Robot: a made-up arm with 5 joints.
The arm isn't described. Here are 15 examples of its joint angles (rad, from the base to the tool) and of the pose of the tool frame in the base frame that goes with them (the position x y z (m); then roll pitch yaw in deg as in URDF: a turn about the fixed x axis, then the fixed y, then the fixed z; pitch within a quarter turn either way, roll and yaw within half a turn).
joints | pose
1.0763 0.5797 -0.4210 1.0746 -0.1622 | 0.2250 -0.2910 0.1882 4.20 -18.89 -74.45
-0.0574 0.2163 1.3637 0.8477 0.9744 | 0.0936 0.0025 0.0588 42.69 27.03 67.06
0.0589 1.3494 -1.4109 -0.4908 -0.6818 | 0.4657 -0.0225 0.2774 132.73 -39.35 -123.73
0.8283 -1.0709 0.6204 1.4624 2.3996 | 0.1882 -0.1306 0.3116 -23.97 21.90 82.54
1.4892 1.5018 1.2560 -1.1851 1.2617 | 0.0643 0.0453 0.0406 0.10 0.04 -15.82
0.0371 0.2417 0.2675 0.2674 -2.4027 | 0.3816 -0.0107 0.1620 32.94 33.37 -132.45
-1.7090 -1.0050 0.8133 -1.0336 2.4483 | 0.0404 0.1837 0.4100 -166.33 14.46 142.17
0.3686 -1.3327 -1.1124 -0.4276 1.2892 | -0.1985 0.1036 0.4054 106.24 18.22 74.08
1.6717 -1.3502 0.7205 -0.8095 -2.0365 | 0.0568 -0.1110 0.4634 173.43 3.70 -156.52
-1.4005 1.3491 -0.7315 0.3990 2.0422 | 0.1241 0.3379 0.0412 -29.44 12.47 -168.82
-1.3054 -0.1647 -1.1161 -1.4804 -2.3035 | 0.0710 0.0187 0.5380 -119.39 -40.84 5.01
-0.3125 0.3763 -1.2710 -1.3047 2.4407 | 0.2233 0.0515 0.5220 153.65 -25.49 66.91
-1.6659 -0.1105 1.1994 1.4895 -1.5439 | 0.0583 0.0803 0.1040 -57.73 -1.06 4.78
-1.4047 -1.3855 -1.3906 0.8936 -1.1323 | 0.0220 -0.2622 0.3976 -163.40 6.69 -30.87
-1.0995 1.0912 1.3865 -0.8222 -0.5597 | 0.0553 -0.0207 0.0351 -2.78 3.98 28.04
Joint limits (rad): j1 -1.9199..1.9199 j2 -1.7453..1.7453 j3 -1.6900..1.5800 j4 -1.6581..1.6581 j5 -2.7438..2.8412
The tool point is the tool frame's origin. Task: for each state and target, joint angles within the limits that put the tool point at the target. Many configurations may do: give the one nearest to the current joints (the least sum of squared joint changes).
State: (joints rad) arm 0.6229 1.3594 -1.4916 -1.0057 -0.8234
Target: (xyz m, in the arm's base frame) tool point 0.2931 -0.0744 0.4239
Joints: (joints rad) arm 0.3221 1.0741 -1.6900 -1.6545 -0.8234
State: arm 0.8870 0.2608 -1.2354 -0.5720 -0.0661
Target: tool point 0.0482 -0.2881 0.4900
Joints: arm 1.6394 0.4594 -1.1082 -0.4482 -0.0661
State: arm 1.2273 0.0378 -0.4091 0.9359 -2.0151
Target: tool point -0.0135 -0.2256 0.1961
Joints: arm 1.9177 0.0000 0.2502 1.4900 -2.0151
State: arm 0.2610 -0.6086 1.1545 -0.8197 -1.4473
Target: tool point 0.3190 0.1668 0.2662
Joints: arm -0.5814 -0.1885 0.5950 -0.6488 -1.4473
